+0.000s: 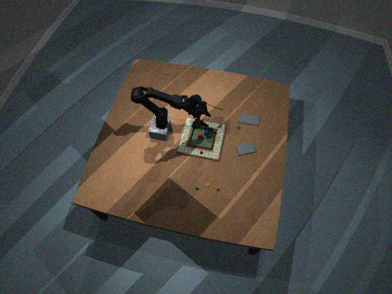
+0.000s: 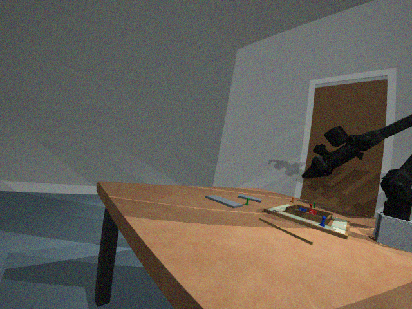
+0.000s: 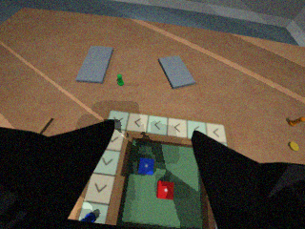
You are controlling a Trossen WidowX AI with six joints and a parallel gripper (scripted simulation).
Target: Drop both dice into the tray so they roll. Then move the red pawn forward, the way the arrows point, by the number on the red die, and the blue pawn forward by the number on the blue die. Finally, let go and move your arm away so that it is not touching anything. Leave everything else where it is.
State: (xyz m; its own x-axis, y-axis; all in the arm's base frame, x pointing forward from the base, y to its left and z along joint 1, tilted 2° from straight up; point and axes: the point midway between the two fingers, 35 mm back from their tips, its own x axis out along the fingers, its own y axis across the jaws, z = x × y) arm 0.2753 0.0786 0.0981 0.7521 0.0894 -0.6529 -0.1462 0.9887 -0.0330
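Now: the red pawn 150 mm to the right of my gripper tip and 140 mm below it. Round my gripper tip: blue pawn: 120 mm behind, 60 mm to the left, 140 mm below; then green tray: 30 mm behind, 40 mm to the right, 160 mm below; then orange pawn: 180 mm ahead, 350 mm to the right, 150 mm below.
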